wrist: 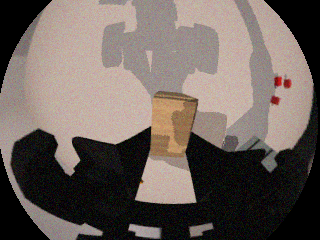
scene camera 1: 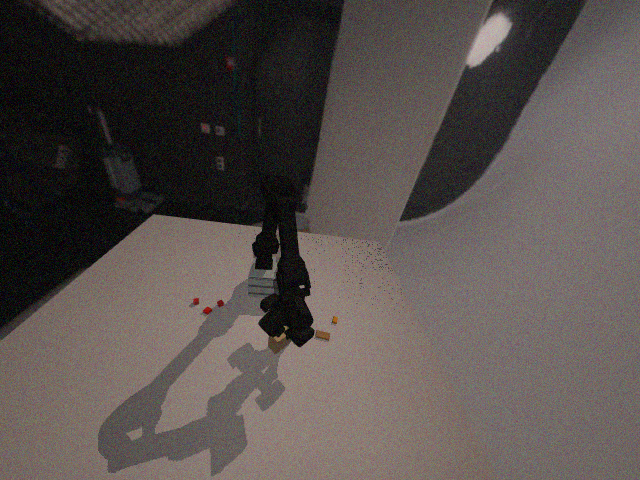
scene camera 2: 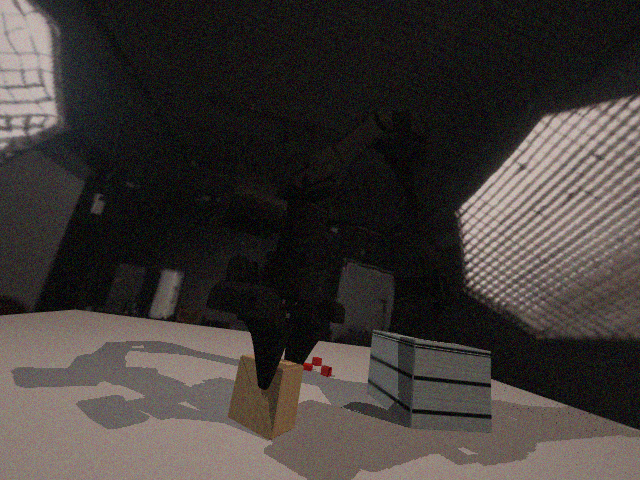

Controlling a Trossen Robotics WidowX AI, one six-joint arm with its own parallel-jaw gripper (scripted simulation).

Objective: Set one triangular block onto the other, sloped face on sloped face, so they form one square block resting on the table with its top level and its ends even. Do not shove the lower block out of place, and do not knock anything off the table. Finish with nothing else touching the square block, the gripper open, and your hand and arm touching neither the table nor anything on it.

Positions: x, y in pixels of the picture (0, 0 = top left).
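On my gripper, (wrist: 106, 171) and (scene camera 1: 289, 330) are the same spot. The gripper is visible in scene camera 2 (275, 385), in scene camera 1 and in the wrist view.
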